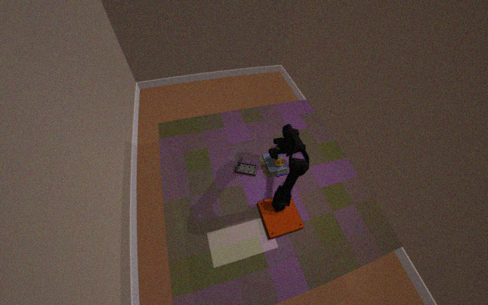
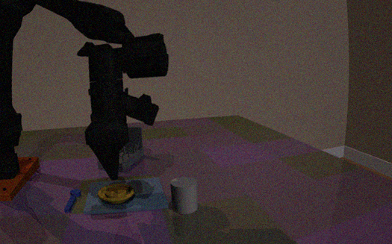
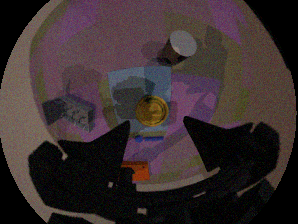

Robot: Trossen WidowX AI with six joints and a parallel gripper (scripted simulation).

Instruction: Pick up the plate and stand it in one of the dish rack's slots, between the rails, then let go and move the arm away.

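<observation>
Now: gripper tip 5 cm above the yellow plate and 1 cm to the right of it. Also, from my gripper tip: blue spoon (9 cm behind, 6 cm below, 3 cm to the left); then cup (11 cm ahead, 6 cm to the right, 4 cm below); then blue mat (6 cm below, 3 cm to the left, 1 cm ahead).
</observation>
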